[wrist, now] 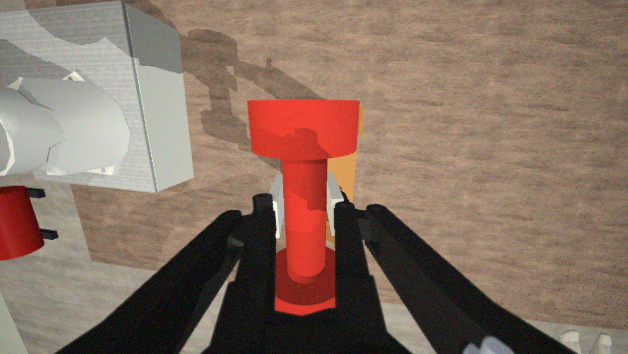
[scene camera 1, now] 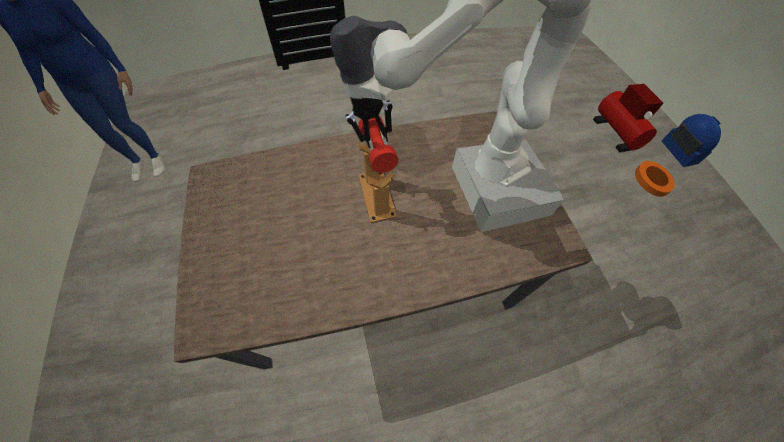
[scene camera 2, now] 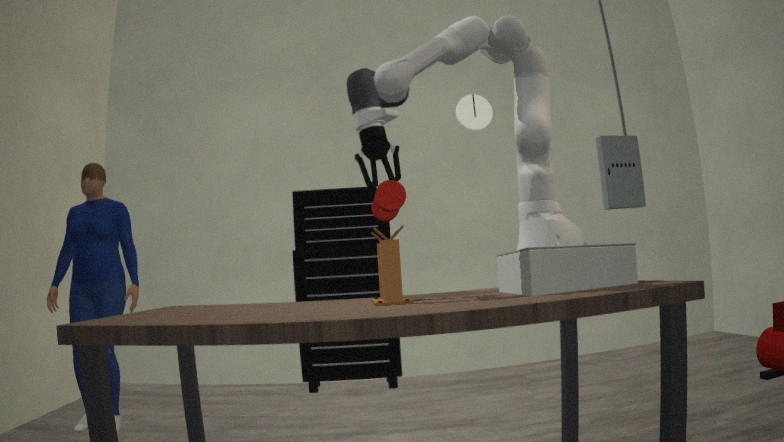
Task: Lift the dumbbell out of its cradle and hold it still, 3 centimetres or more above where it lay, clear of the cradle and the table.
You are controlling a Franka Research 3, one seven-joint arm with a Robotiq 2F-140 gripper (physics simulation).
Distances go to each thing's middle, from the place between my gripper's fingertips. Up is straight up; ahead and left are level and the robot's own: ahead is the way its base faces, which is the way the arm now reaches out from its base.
Labels:
Right now the red dumbbell (scene camera 2: pixel 390 195) is 2 cm to the right of my hand and 2 cm above it. From my hand the other things lie so: orange cradle (scene camera 2: pixel 389 267) (1 cm ahead, 2 cm to the right, 16 cm below).

